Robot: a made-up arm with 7 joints. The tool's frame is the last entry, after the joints. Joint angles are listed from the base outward. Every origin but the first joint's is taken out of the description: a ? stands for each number. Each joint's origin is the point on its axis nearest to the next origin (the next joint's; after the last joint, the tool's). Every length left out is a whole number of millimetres.
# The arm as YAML. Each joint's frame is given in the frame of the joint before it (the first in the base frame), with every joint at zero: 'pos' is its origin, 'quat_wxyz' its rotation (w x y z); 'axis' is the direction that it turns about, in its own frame. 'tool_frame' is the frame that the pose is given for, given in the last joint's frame.
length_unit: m
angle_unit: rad
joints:
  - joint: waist
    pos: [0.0, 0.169, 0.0]
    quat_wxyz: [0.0, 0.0, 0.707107, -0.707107]
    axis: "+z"
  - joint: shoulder
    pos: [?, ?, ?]
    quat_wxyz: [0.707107, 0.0, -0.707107, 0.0]
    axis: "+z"
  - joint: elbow
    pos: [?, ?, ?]
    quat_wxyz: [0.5, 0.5, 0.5, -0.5]
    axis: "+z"
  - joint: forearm
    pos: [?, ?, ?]
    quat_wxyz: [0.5, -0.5, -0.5, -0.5]
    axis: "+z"
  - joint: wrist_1
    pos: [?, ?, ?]
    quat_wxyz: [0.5, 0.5, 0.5, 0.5]
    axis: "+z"
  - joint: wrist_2
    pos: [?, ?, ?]
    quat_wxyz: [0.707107, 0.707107, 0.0, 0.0]
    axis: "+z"
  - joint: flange
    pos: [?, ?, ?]
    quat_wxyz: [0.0, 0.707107, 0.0, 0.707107]
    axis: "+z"
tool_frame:
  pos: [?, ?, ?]
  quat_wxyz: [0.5, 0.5, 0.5, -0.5]
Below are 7 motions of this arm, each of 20 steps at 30 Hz.
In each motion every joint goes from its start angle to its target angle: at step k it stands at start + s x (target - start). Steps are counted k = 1, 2, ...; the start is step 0. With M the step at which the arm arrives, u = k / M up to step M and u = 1 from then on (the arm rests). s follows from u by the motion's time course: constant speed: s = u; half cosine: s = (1 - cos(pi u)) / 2; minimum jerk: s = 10 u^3 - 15 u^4 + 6 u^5.
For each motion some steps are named. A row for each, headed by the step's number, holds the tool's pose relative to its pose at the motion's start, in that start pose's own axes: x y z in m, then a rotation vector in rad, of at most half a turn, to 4 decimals.
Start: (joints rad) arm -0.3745 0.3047 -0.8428 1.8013 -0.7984 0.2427 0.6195
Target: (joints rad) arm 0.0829 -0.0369 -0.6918 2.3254 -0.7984 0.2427 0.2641
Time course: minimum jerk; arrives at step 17
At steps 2, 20:
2: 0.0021 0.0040 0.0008 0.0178 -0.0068 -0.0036
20: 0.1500 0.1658 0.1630 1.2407 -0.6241 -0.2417

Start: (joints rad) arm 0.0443 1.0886 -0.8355 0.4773 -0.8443 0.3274 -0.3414
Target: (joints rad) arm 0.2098 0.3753 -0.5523 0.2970 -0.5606 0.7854 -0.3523
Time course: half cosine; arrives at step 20
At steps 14, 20:
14: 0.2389 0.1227 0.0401 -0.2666 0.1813 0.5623
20: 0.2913 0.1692 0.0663 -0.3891 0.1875 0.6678

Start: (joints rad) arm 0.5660 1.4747 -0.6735 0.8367 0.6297 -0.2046 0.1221
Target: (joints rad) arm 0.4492 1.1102 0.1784 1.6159 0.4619 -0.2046 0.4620
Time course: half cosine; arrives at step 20
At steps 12, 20:
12: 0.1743 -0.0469 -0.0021 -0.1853 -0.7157 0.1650
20: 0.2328 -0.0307 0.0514 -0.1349 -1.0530 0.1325

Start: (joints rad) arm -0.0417 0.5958 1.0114 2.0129 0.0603 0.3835 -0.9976
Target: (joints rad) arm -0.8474 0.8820 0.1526 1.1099 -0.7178 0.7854 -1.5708
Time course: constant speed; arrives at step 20
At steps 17, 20:
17: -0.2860 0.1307 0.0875 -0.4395 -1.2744 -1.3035
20: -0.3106 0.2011 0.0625 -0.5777 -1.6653 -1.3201

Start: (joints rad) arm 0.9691 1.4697 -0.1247 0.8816 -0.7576 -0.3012 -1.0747
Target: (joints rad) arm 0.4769 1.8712 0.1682 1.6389 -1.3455 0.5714 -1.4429
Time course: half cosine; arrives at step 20
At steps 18, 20:
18: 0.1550 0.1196 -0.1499 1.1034 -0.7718 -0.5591
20: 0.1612 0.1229 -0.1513 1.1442 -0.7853 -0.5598

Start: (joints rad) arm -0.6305 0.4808 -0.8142 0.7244 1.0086 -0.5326 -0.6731
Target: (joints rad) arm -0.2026 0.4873 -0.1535 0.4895 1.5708 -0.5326 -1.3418
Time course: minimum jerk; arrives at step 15
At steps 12, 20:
12: 0.2152 0.0177 -0.1373 1.1685 0.3994 1.0636
20: 0.2267 0.0206 -0.1416 1.2146 0.4625 1.1315

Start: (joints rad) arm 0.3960 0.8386 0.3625 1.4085 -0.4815 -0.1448 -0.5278
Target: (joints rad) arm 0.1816 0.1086 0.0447 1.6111 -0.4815 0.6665 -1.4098
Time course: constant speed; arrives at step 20
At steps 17, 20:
17: 0.1686 -0.1236 0.2090 0.1970 0.7181 -0.1846
20: 0.2083 -0.1267 0.2357 0.2027 0.8084 -0.2741

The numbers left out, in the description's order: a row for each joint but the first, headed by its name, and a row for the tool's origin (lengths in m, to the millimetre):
shoulder: 0.0 0.0 0.0
elbow: 0.0 0.296 0.0
forearm: 0.0 0.0 0.0
wrist_1: -0.296 0.0 0.0
wrist_2: 0.0 0.0 0.0
flange: 0.0 0.0 0.0
tool: 0.0 0.0 0.0

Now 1 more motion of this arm.
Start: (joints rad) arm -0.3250 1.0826 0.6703 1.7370 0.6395 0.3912 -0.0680
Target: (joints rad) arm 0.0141 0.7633 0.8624 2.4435 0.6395 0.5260 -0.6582
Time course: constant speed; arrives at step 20
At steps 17, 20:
17: 0.1115 -0.0400 0.1264 0.5195 -0.5421 0.3174
20: 0.1220 -0.0481 0.1551 0.6203 -0.6294 0.3849

